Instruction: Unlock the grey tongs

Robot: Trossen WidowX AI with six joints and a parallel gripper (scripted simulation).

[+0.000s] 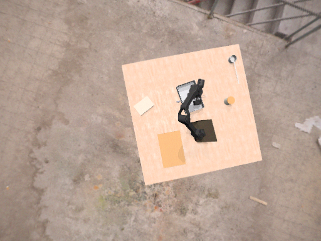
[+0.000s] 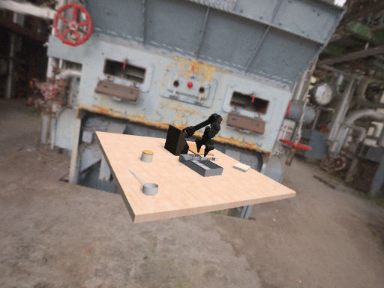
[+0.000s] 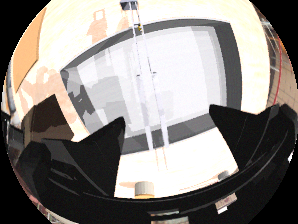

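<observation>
Right now my gripper tip is 10 mm short of the grey roasting tin, 10 mm to the right of it and 80 mm above it. Round my gripper tip: pale pad 80 mm ahead, 490 mm to the left, 90 mm below; wooden board 450 mm behind, 360 mm to the left, 100 mm below.
</observation>
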